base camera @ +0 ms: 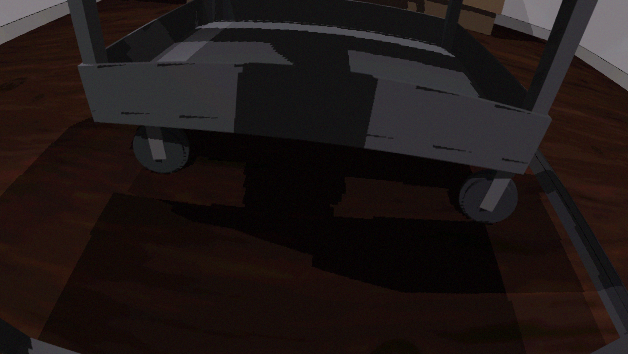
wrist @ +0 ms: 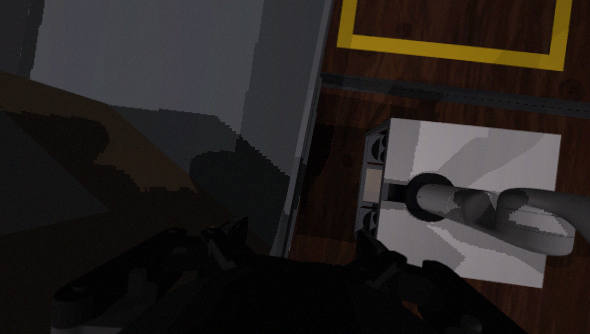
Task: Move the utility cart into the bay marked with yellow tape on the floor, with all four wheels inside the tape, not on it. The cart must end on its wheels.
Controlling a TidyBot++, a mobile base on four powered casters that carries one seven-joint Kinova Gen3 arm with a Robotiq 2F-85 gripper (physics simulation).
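Pixels of known places: gripper, fingertip midpoint: (wrist: 301,235); arm's base, link origin: (wrist: 431,197).
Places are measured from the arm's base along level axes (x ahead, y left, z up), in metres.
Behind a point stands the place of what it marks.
The grey utility cart (base camera: 175,95) @(x 0.435, y 0.163, z -0.219 m) (wrist: 150,55) @(x 0.649, y -0.183, z 0.397 m) stands upright. In the base camera view its lower shelf and two near wheels (base camera: 162,151) @(x 0.479, y 0.225, z -0.342 m) (base camera: 487,198) @(x 0.421, y -0.268, z -0.336 m) show close ahead. In the wrist view its top tray fills the left side, with a brown box on it. The yellow tape (wrist: 450,52) @(x -0.259, y -0.734, z -0.396 m) of the bay shows at the top right, beyond a dark floor strip (wrist: 500,102) @(x -0.525, y -0.494, z -0.385 m) (base camera: 575,220) @(x 0.425, y -0.521, z -0.384 m) and apart from the cart. My gripper (wrist: 301,235) @(x 0.408, y 0.003, z 0.504 m) is open, pointing down, with the tray's near rim showing between its fingertips. The far wheels are hidden.
The brown box (wrist: 145,155) @(x 0.605, y -0.043, z 0.436 m) sits at the lower left of the wrist view. My white base (wrist: 505,150) @(x -0.224, y -0.181, z -0.014 m) stands right of the cart, with a narrow stretch of floor between. A wooden cabinet (base camera: 482,17) @(x 1.905, y -0.953, z -0.298 m) stands behind the cart by the walls.
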